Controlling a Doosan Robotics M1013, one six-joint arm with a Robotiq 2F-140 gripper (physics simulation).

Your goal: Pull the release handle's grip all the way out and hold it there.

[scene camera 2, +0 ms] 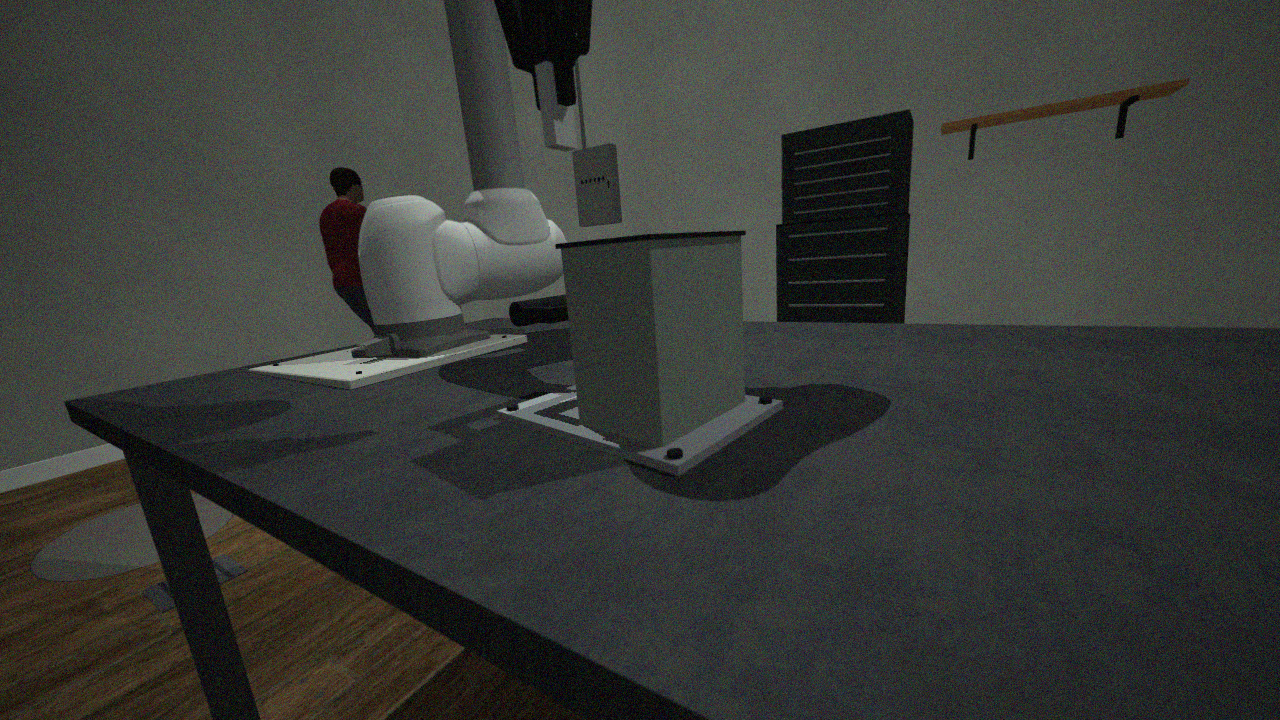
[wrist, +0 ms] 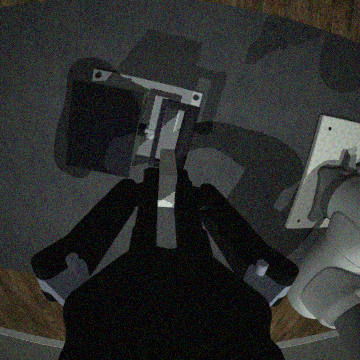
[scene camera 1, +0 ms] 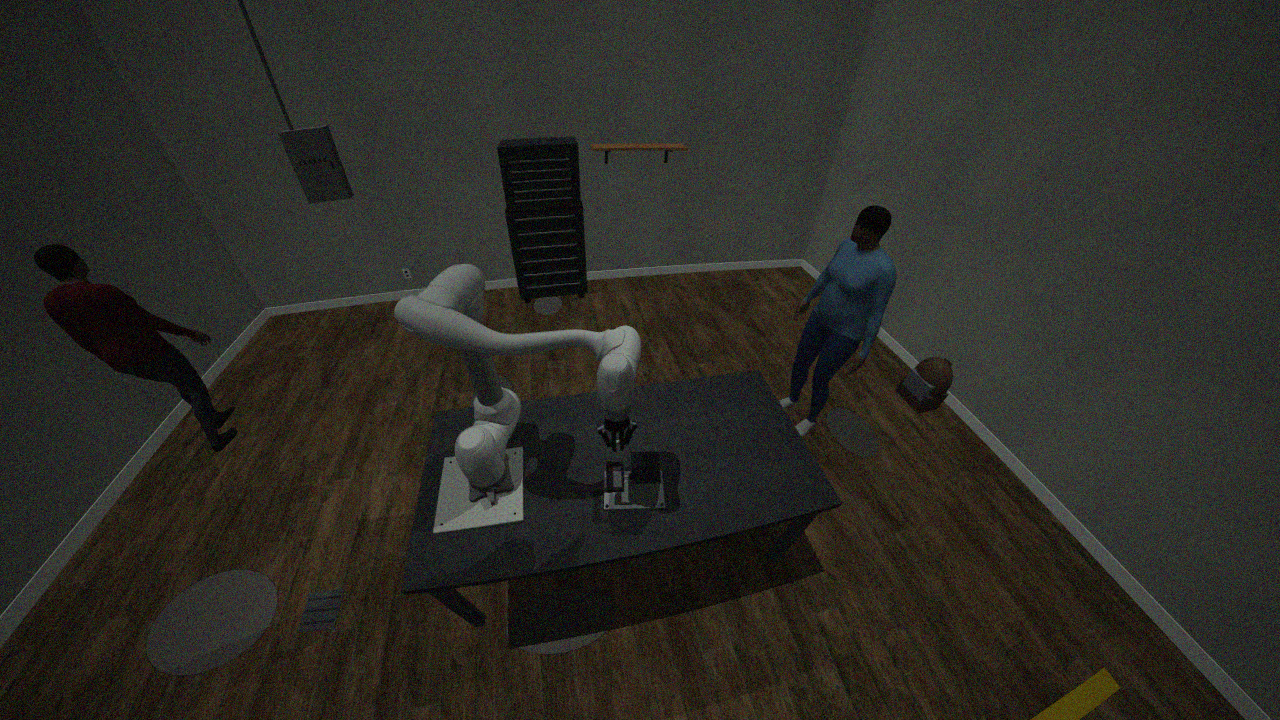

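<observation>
The release handle is a box-shaped housing [scene camera 1: 644, 466] [scene camera 2: 657, 331] [wrist: 102, 130] with a dark top and grey sides, on a pale base plate [scene camera 1: 648, 505] [scene camera 2: 729, 429] [wrist: 150, 85]. Its dark grip [scene camera 1: 614, 463] [wrist: 189, 132] is a rectangular loop beside the housing, on the robot base's side, with a gap between them. In scene camera 2, a black rounded end of the grip [scene camera 2: 537, 310] shows left of the housing; the rest is hidden. My gripper [scene camera 1: 617, 444] [scene camera 2: 562, 138] [wrist: 165, 161] points down, shut and empty, above the grip and apart from it. In the wrist view the fingertips overlap the loop's lower end.
The arm's white mounting plate [scene camera 1: 456, 514] [scene camera 2: 313, 368] [wrist: 312, 175] lies on the dark table [scene camera 1: 716, 420] [scene camera 2: 984, 501]. A person in blue [scene camera 1: 856, 286] stands beyond the table's right side. A person in red [scene camera 1: 102, 322] [scene camera 2: 341, 234] stands at the left. A dark cabinet [scene camera 1: 546, 219] [scene camera 2: 843, 223] stands behind.
</observation>
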